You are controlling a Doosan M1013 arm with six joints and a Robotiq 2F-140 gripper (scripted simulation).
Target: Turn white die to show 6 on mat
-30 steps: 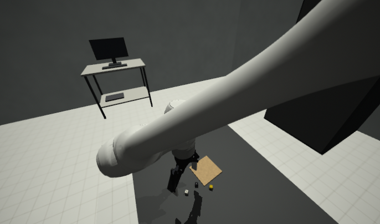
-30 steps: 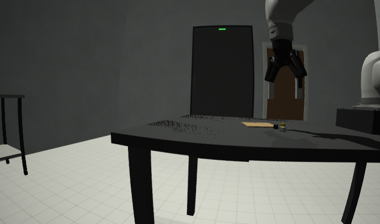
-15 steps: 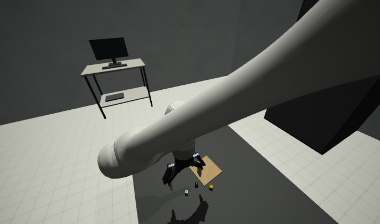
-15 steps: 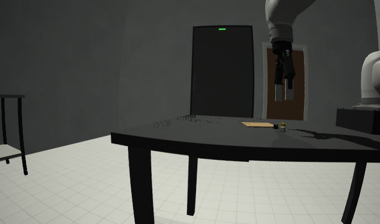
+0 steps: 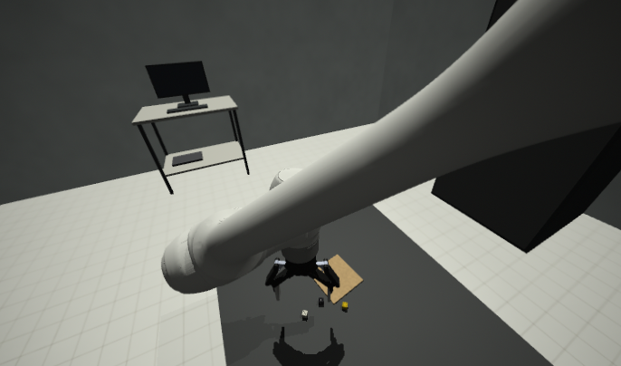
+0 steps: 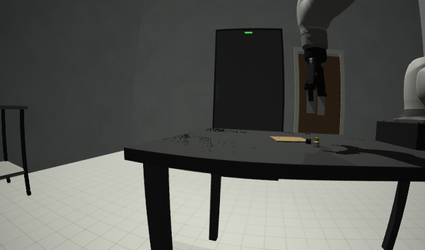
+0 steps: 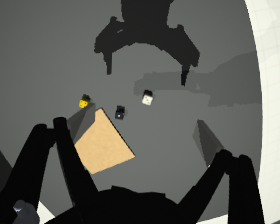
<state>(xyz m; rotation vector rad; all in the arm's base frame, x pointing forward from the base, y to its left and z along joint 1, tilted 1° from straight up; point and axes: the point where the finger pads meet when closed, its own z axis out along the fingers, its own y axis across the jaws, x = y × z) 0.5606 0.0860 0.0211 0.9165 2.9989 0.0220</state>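
Now: hand 10 cm above the white die. Also, from my hand: tan mat 16 cm to the right, 11 cm below, 5 cm ahead; yellow die 12 cm to the right, 10 cm below, 5 cm behind; black die 10 cm below, 6 cm to the right.
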